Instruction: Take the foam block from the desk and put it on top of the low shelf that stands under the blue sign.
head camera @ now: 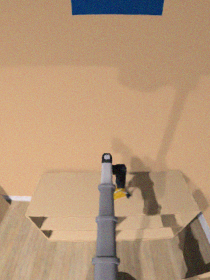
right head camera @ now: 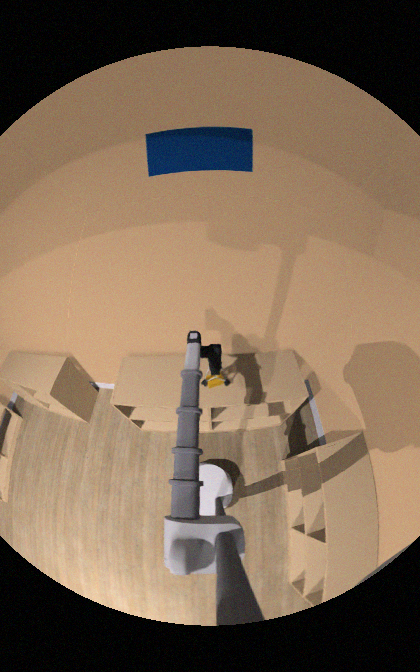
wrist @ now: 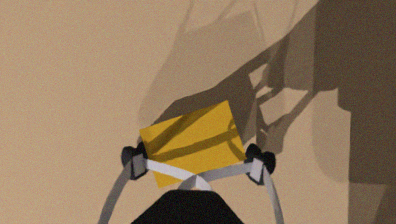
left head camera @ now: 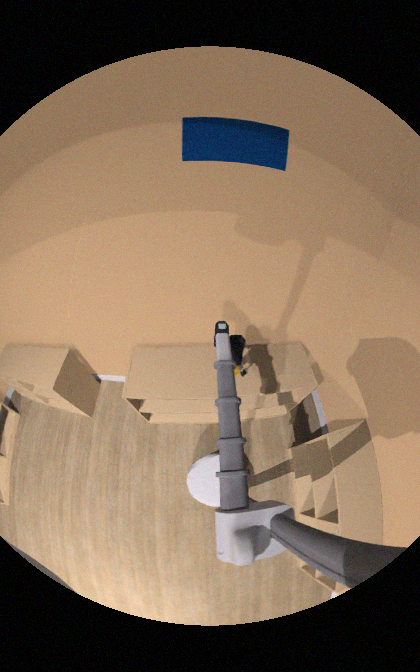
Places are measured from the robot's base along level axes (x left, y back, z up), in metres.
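Where they show: gripper, fingertip midpoint: (head camera: 119,196) (wrist: 199,154).
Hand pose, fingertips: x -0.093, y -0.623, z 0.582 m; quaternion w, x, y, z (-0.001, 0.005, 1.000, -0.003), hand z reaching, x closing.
Things, the pixels of their top centre, and the offset from my fingertips. "pt": a spot on its surface instead. Level surfaces: height alone.
- yellow foam block, middle of its top: (wrist: 192,144) (head camera: 118,191) dz +0.045, dx +0.006, dy -0.019 m
- low shelf, its level: dz -0.001 m
- blue sign, surface spot: (head camera: 117,6) pt dz +1.066, dx +0.048, dy -0.268 m
The yellow foam block (head camera: 119,194) (left head camera: 237,371) (right head camera: 215,380) (wrist: 195,137) is at the top of the low shelf (head camera: 65,195) (left head camera: 165,370) (right head camera: 150,380), near its middle and turned at an angle in the wrist view. My gripper (right head camera: 215,384) (wrist: 199,154) points down over it and is open, with one fingertip on each side of the block. A narrow gap shows at the left fingertip; the right one is very close to the block's corner. The block's underside is hidden. The blue sign (head camera: 117,6) (left head camera: 235,142) (right head camera: 200,152) is on the wall above this shelf.
My extended arm (head camera: 106,225) (left head camera: 231,425) (right head camera: 188,425) crosses above the shelf's front edge. Another shelf unit (left head camera: 72,382) (right head camera: 75,390) stands to the left, and a long one (left head camera: 352,480) (right head camera: 350,490) stands along the right. The wall is close behind the low shelf.
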